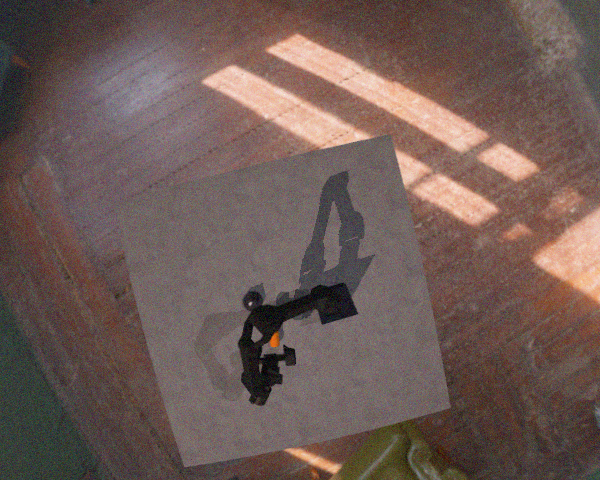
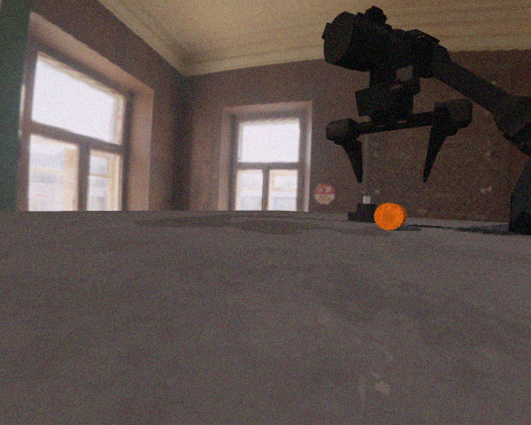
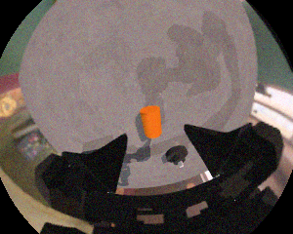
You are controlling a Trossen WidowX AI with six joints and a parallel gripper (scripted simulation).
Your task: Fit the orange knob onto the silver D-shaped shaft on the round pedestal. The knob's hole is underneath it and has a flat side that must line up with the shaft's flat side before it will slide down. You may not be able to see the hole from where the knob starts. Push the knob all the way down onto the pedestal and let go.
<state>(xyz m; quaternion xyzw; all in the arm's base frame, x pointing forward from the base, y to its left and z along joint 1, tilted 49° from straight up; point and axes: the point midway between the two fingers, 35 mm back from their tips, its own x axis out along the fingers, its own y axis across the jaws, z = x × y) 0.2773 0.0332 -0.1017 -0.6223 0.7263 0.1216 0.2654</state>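
My gripper tip is 5 cm above the orange knob. From my gripper tip the other things lie so: round pedestal (3 cm ahead, 20 cm to the right, 4 cm below).
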